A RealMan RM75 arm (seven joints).
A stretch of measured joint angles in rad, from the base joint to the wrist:
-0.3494 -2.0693 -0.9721 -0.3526 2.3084 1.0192 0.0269
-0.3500 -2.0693 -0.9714 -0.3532 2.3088 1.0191 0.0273
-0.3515 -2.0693 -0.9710 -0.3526 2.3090 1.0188 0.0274
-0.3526 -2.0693 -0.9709 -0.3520 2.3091 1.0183 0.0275
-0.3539 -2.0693 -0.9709 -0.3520 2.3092 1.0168 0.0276
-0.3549 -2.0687 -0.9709 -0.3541 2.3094 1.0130 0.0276
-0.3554 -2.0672 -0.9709 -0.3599 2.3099 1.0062 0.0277
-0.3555 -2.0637 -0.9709 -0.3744 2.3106 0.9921 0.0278
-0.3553 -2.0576 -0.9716 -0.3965 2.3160 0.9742 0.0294
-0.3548 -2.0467 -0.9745 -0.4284 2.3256 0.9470 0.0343
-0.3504 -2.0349 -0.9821 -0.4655 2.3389 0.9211 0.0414
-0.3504 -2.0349 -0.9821 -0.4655 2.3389 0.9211 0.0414
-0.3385 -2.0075 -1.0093 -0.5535 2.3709 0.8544 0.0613
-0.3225 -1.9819 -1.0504 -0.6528 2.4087 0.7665 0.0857
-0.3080 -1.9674 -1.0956 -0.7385 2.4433 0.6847 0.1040
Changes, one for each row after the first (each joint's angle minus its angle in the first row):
-0.0006 0.0000 0.0007 -0.0006 0.0004 -0.0001 0.0004
-0.0021 0.0000 0.0011 0.0000 0.0006 -0.0004 0.0005
-0.0032 0.0000 0.0012 0.0006 0.0007 -0.0009 0.0006
-0.0045 0.0000 0.0012 0.0006 0.0008 -0.0024 0.0007
-0.0055 0.0006 0.0012 -0.0015 0.0010 -0.0062 0.0007
-0.0060 0.0021 0.0012 -0.0073 0.0015 -0.0130 0.0008
-0.0061 0.0056 0.0012 -0.0218 0.0022 -0.0271 0.0009
-0.0059 0.0117 0.0005 -0.0439 0.0076 -0.0450 0.0025
-0.0054 0.0226 -0.0024 -0.0758 0.0172 -0.0722 0.0074
-0.0010 0.0344 -0.0100 -0.1129 0.0305 -0.0981 0.0145
-0.0010 0.0344 -0.0100 -0.1129 0.0305 -0.0981 0.0145
0.0109 0.0618 -0.0372 -0.2009 0.0625 -0.1648 0.0344
0.0269 0.0874 -0.0783 -0.3002 0.1003 -0.2527 0.0588
0.0414 0.1019 -0.1235 -0.3859 0.1349 -0.3345 0.0771

